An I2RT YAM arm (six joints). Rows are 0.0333 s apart.
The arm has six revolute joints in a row. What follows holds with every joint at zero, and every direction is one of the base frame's. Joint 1 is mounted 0.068 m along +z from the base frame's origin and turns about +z. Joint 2 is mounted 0.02 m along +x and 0.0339 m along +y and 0.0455 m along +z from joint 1 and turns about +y. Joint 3 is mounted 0.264 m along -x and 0.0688 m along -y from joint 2 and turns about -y. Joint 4 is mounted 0.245 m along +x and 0.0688 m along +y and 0.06 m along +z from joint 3 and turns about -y. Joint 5 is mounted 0.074 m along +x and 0.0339 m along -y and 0.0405 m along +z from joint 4 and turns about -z. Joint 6 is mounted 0.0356 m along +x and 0.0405 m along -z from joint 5 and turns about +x. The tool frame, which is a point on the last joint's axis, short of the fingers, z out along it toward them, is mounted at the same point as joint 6; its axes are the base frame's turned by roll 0, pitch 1.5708 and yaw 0 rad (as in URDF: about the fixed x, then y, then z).
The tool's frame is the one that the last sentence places.
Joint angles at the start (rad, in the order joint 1, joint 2, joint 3, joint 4, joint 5, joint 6):
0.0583, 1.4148, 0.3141, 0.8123, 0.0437, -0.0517
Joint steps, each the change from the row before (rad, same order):
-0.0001, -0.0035, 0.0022, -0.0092, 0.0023, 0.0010
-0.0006, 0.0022, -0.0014, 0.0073, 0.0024, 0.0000
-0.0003, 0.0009, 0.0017, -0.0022, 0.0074, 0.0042
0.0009, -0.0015, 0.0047, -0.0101, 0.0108, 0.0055
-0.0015, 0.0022, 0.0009, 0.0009, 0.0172, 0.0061
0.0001, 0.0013, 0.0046, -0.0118, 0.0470, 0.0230
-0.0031, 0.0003, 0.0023, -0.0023, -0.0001, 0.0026
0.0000, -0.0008, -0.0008, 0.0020, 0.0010, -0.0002
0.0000, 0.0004, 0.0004, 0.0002, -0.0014, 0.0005
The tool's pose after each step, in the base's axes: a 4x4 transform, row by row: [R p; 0 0 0 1], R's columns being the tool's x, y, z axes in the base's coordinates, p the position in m. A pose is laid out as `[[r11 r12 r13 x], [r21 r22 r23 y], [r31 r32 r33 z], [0 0 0 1]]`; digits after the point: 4 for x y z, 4 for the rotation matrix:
[[-0.2862 -0.0287 0.9577 0.2482], [-0.0674 0.9977 0.0097 0.0128], [-0.9558 -0.0618 -0.2875 0.1523], [0 0 0 1]]
[[-0.2828 -0.0256 0.9588 0.2482], [-0.0670 0.9977 0.0068 0.0126], [-0.9568 -0.0623 -0.2839 0.1522], [0 0 0 1]]
[[-0.2846 -0.0171 0.9585 0.2486], [-0.0628 0.9980 -0.0009 0.0123], [-0.9566 -0.0605 -0.2851 0.1522], [0 0 0 1]]
[[-0.2888 -0.0063 0.9574 0.2492], [-0.0578 0.9983 -0.0109 0.0121], [-0.9556 -0.0585 -0.2887 0.1528], [0 0 0 1]]
[[-0.2899 0.0134 0.9570 0.2496], [-0.0513 0.9982 -0.0295 0.0112], [-0.9557 -0.0576 -0.2887 0.1526], [0 0 0 1]]
[[-0.2981 0.0645 0.9523 0.2502], [-0.0288 0.9967 -0.0765 0.0096], [-0.9541 -0.0502 -0.2953 0.1524], [0 0 0 1]]
[[-0.2983 0.0682 0.9520 0.2507], [-0.0253 0.9965 -0.0793 0.0088], [-0.9541 -0.0477 -0.2956 0.1527], [0 0 0 1]]
[[-0.2964 0.0692 0.9525 0.2505], [-0.0254 0.9964 -0.0803 0.0088], [-0.9547 -0.0480 -0.2936 0.1529], [0 0 0 1]]
[[-0.2962 0.0680 0.9527 0.2506], [-0.0249 0.9966 -0.0789 0.0088], [-0.9548 -0.0471 -0.2935 0.1529], [0 0 0 1]]

